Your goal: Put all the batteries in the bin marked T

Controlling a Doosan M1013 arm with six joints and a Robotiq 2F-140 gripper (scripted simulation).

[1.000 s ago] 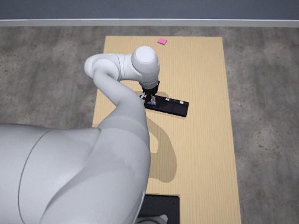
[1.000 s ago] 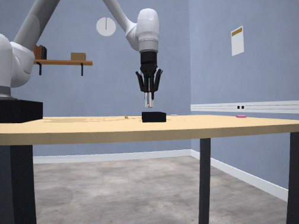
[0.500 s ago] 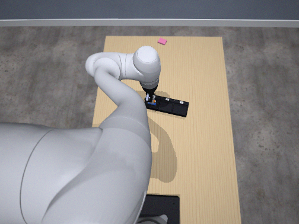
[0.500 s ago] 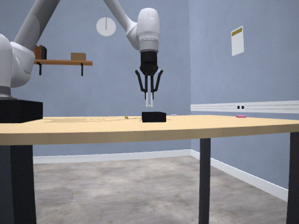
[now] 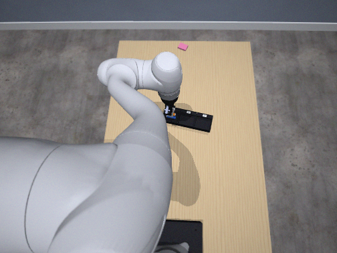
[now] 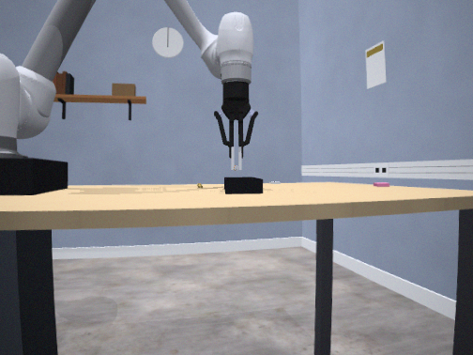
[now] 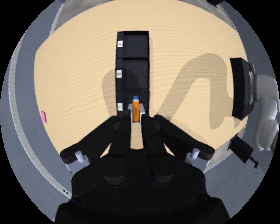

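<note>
The blue battery lies 7 cm below my hand. Also, from my hand: orange battery (3 cm below); small brass piece (10 cm to the left, 8 cm below, 8 cm behind); black bin (8 cm to the right, 7 cm below, 2 cm behind).
</note>
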